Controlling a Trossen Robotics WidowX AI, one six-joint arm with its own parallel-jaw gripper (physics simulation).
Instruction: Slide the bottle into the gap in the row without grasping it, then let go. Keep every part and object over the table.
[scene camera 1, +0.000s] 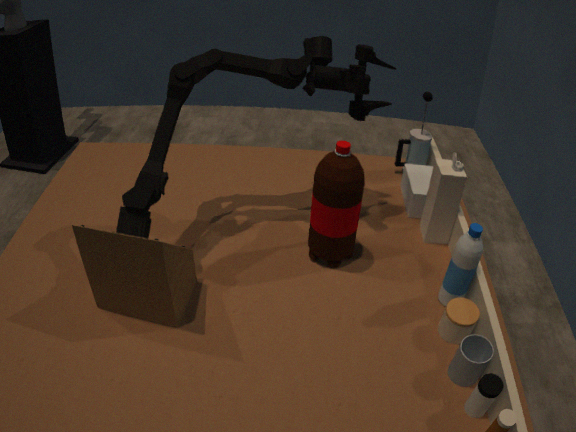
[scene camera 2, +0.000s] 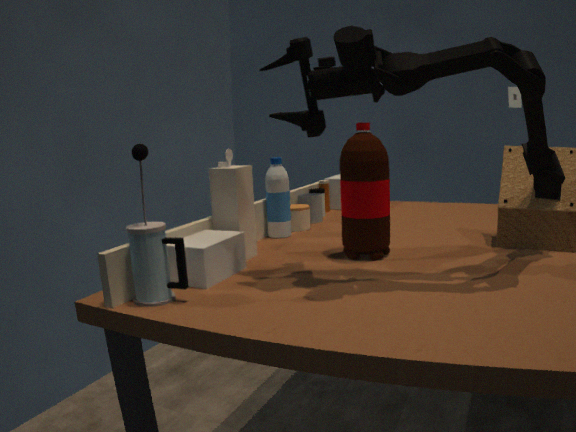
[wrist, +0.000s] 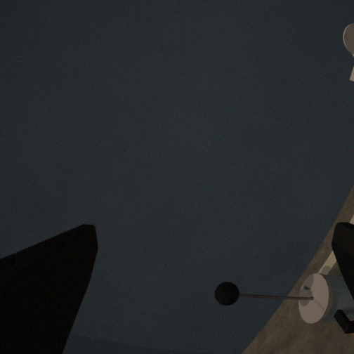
In view: my gripper (scene camera 2: 264, 92), a tall white carton (scene camera 2: 232, 196), a low white box (scene camera 2: 212, 256) and an orange-lidded jar (scene camera 1: 460, 316).
The low white box is seen too in scene camera 1 (scene camera 1: 415, 181). My gripper shows as well in scene camera 1 (scene camera 1: 393, 86) and in the wrist view (wrist: 220, 238). The wrist view misses the low white box: it is out of frame. The wrist view misses the orange-lidded jar: it is out of frame.
